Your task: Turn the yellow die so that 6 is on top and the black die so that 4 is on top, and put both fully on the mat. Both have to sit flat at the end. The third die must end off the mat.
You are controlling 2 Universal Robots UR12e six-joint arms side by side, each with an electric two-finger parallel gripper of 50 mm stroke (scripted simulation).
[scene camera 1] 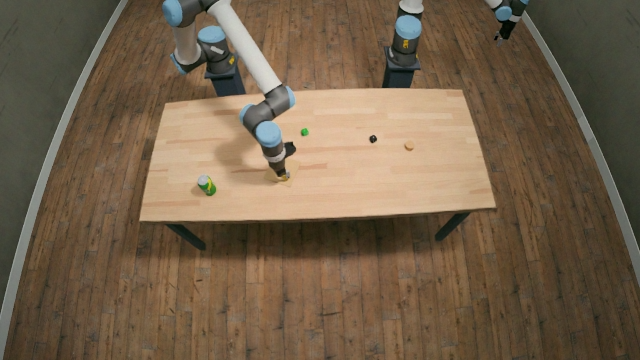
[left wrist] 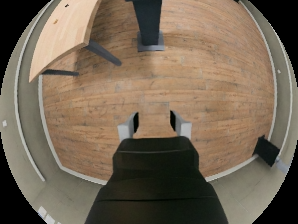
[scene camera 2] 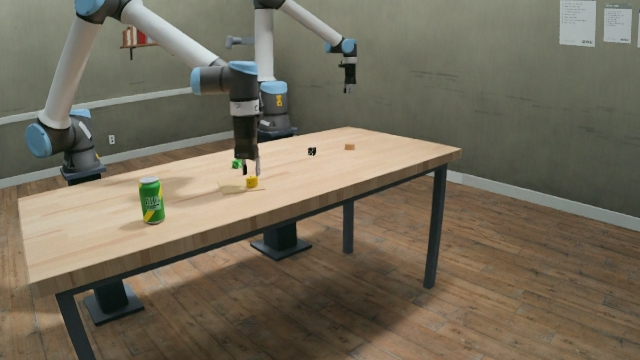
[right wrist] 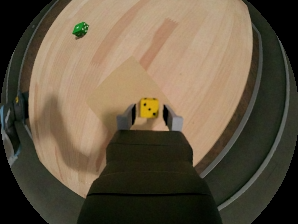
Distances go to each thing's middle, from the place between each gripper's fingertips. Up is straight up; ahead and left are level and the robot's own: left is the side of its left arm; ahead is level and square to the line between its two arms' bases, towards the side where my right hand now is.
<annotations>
Now: the tan mat (right wrist: pixel 129 82) 6 cm below my right hand (scene camera 2: pixel 251 175), 4 cm behind it and 2 cm to the right of it.
</annotations>
